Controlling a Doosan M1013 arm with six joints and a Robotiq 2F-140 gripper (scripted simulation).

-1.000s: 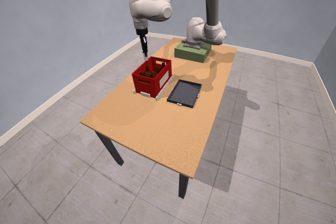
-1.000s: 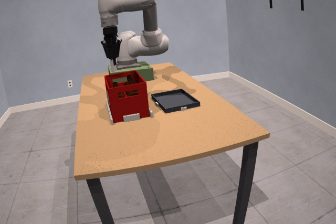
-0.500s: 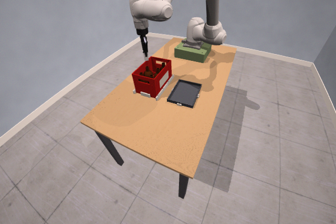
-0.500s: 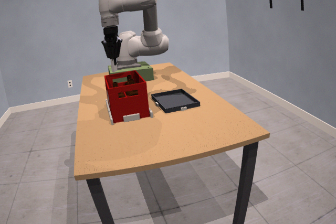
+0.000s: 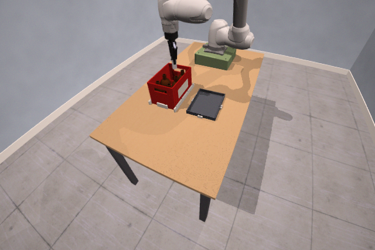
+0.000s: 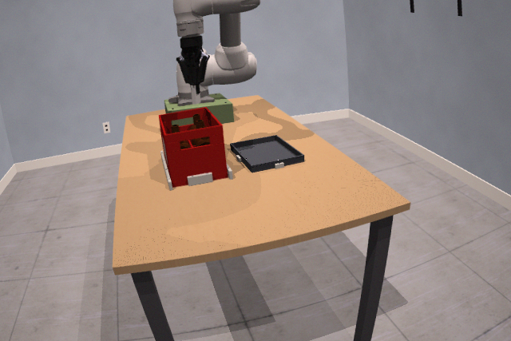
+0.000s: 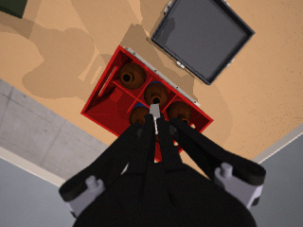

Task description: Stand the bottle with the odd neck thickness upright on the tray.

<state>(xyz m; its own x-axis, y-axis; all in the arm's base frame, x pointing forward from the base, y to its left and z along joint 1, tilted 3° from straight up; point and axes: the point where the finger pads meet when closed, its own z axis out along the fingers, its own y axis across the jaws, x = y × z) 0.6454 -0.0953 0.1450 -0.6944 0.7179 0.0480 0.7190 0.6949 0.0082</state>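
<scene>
My hand is 17 cm above the red crate and 4 cm to the left of it. From my hand the other things lie so: dark grey tray: 25 cm below, 23 cm to the left, 1 cm ahead; then glass bottle: 17 cm below, 9 cm ahead, 8 cm to the right.
</scene>
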